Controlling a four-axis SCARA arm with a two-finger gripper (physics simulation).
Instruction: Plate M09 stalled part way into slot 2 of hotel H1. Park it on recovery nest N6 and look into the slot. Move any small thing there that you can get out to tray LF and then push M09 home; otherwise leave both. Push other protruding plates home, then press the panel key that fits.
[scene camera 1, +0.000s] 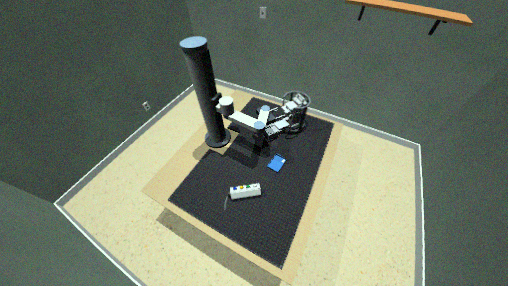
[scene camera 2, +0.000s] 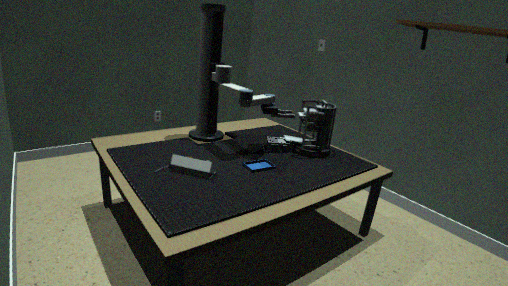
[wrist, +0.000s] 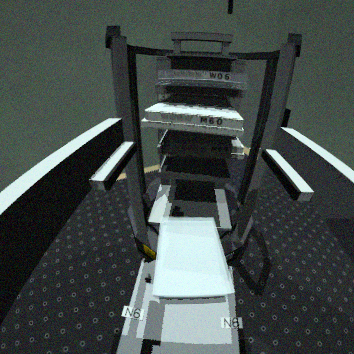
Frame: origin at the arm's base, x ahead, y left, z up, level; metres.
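Seen in the pictures: gripper, between the fingertips: (scene camera 1: 281, 112) (scene camera 2: 293, 114) (wrist: 200, 135); arm's base, origin of its link: (scene camera 1: 218, 137) (scene camera 2: 206, 135).
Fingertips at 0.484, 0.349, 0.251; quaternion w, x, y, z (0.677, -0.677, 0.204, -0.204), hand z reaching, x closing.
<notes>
Offsets run from my fingertips to a thing's top centre, as dx, dy, dz. "pt": to the spot under its first point. Level surfaces: height alone.
Hotel H1 {+0.090, +0.123, +0.103} (scene camera 1: 300, 120) (scene camera 2: 327, 130) (wrist: 121, 90) stands at the back of the table. In the wrist view, clear plate W06 {+0.073, +0.103, +0.041} (wrist: 200, 78) is highest. White plate M60 {+0.054, +0.082, +0.007} (wrist: 192, 119) is below it and seems to stick out farther. A shadowed plate {+0.078, +0.099, -0.029} (wrist: 195, 146) lies under M60; its label looks like M09, but is faint. A white plate {+0.016, +0.019, -0.148} (wrist: 190, 257), with no readable label, lies low at nest N6 {-0.039, -0.054, -0.168} (wrist: 195, 322). A small dark thing {pt +0.047, +0.105, -0.180} (wrist: 177, 211) behind it is unclear. My gripper (scene camera 1: 273, 109) (scene camera 2: 286, 114) (wrist: 200, 135) is open and empty in front of the hotel.
A blue tray {+0.138, -0.360, -0.221} (scene camera 1: 276, 162) (scene camera 2: 259, 165) lies on the dark mat {dz -0.238} (scene camera 1: 210, 215); its label is unreadable. A white key panel {+0.034, -0.718, -0.154} (scene camera 1: 245, 192) (scene camera 2: 191, 164) stands nearer the front, with blue, yellow and green keys and a pale one. The arm's column (scene camera 1: 205, 90) (scene camera 2: 207, 75) rises at the back left.
</notes>
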